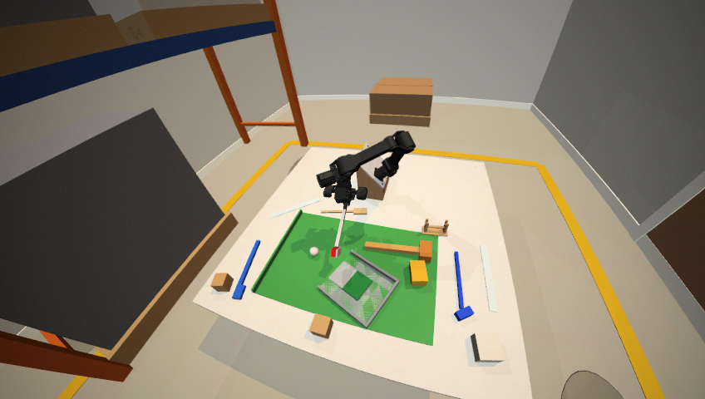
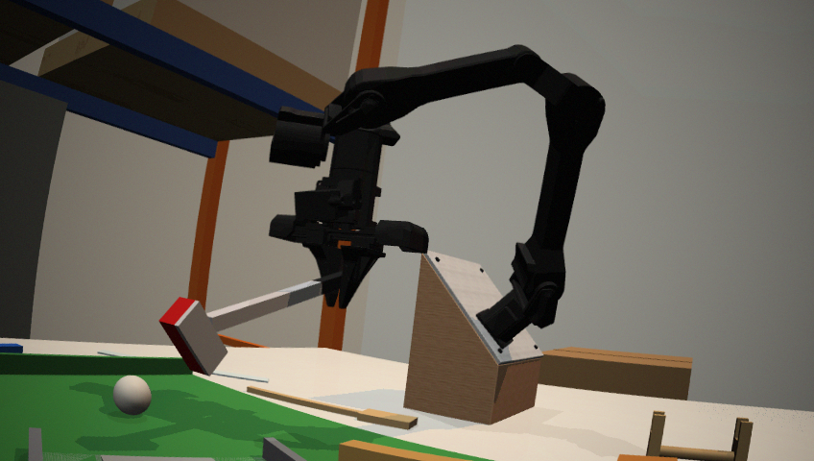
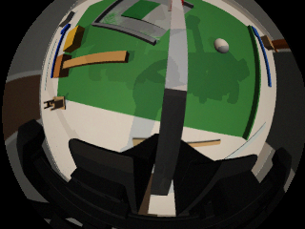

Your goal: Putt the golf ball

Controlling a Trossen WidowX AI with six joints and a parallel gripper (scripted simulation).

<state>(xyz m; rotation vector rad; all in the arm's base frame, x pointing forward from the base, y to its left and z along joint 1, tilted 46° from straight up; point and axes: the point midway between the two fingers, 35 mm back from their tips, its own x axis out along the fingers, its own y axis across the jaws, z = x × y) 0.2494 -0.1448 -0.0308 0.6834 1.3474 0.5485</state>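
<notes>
Now: the red putter 12 cm ahead of my gripper tip. Also, from my gripper tip: white golf ball: 18 cm ahead, 13 cm to the right, 12 cm below; raised platform: 31 cm ahead, 14 cm below, 11 cm to the left; wooden rack: 41 cm to the left, 11 cm below.
</notes>
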